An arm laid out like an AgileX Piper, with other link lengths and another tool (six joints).
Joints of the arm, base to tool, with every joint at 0 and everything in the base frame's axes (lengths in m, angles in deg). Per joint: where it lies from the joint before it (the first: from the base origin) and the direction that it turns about. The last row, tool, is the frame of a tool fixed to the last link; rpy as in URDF.
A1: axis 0 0 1 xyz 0 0 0.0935
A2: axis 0 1 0 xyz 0 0 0
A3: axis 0 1 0 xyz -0.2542 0 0.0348
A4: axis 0.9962 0 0.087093 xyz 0.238 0 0.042
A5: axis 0 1 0 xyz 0 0 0
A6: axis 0.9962 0 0.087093 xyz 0.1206 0 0.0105
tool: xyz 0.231 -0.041 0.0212 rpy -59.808 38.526 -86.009
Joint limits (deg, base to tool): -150..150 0..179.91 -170..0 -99.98..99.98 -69.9..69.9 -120..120
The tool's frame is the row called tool.
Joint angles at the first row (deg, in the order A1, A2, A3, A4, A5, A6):
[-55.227, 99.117, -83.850, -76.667, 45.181, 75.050]
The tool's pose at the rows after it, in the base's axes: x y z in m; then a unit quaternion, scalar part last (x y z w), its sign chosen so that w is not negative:
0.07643 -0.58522 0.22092 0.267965 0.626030 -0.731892 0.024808
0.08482 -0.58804 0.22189 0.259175 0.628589 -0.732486 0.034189
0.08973 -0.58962 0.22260 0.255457 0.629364 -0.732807 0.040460
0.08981 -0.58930 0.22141 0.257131 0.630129 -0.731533 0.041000
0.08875 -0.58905 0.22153 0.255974 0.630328 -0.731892 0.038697
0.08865 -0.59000 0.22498 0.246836 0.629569 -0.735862 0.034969
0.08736 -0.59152 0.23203 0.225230 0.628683 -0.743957 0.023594
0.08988 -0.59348 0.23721 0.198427 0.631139 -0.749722 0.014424
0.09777 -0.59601 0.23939 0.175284 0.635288 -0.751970 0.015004
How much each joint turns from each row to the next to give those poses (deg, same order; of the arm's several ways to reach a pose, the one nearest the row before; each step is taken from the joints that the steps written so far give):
[0.001, 0.001, 0.000, 0.989, -0.376, -0.251]
[-0.001, -0.002, 0.000, -0.114, -1.415, -0.423]
[0.000, 0.001, -0.001, -0.132, -0.830, 0.000]
[0.000, -0.001, 0.001, 0.264, 0.000, 0.000]
[0.000, 0.002, 0.000, -0.001, 0.184, -0.234]
[0.001, 0.000, -0.001, -0.669, 0.000, -0.643]
[-0.001, -0.001, 0.002, -1.284, 0.221, -1.868]
[0.000, -0.001, 0.001, -0.750, -0.342, -2.717]
[0.000, 0.001, -0.003, -0.155, -1.223, -2.298]

